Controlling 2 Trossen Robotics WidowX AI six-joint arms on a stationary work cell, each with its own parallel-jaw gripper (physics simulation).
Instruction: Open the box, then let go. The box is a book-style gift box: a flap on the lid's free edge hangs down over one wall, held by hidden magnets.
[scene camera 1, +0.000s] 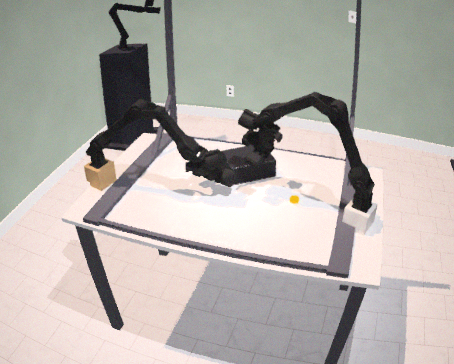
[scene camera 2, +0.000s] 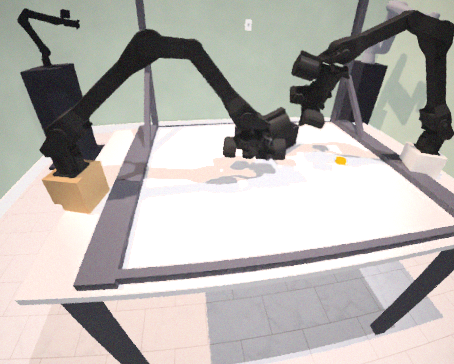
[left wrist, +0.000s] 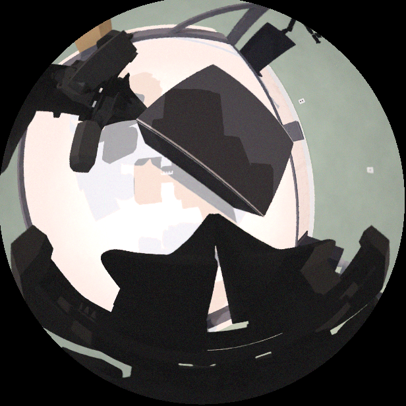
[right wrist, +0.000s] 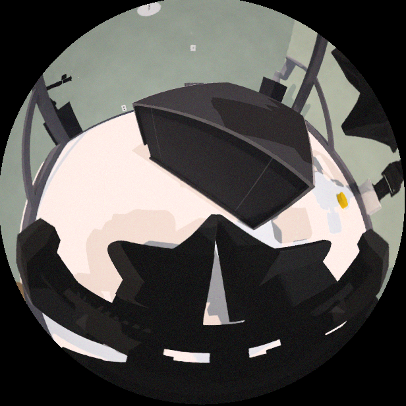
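Seen in the pictures: left gripper, fingertip midpoint: (scene camera 1: 262, 161) (scene camera 2: 299, 125); left arm's base, origin of the base link: (scene camera 1: 361, 205) (scene camera 2: 426, 150); right arm's base, origin of the base link: (scene camera 1: 98, 163) (scene camera 2: 71, 169).
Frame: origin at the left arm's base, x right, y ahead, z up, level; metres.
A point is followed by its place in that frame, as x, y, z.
Note:
The dark box (scene camera 1: 255, 170) {-0.007, 0.481, -0.034} (left wrist: 195, 115) (right wrist: 195, 152) stands on the table with its lid down. Thin lines show on its long wall in the right wrist view; I cannot tell whether that wall carries the flap. In scene camera 2 it is largely hidden behind the right gripper. My right gripper (right wrist: 215, 219) (left wrist: 149, 115) is shut and empty, low beside a corner of the box in the left wrist view; contact is unclear. My left gripper (left wrist: 213, 218) is shut and empty, above the box; it also shows at the right wrist view's right edge.
A small yellow object (scene camera 1: 294, 199) {-0.034, 0.274, -0.070} (scene camera 2: 340, 160) {-0.037, 0.284, -0.070} (right wrist: 342, 200) lies on the table (scene camera 1: 215, 230) {-0.345, 0.399, -0.083} (scene camera 2: 280, 220) {-0.366, 0.475, -0.083}. Dark frame rails border the tabletop, and upright posts stand at its back corners. A tan block (scene camera 1: 101, 175) {-0.451, 0.935, -0.014} (scene camera 2: 77, 189) {-0.470, 0.937, -0.006} and a white block (scene camera 1: 359, 218) {-0.050, -0.017, -0.018} (scene camera 2: 423, 161) {-0.050, 0.023, -0.021} carry the arm bases.

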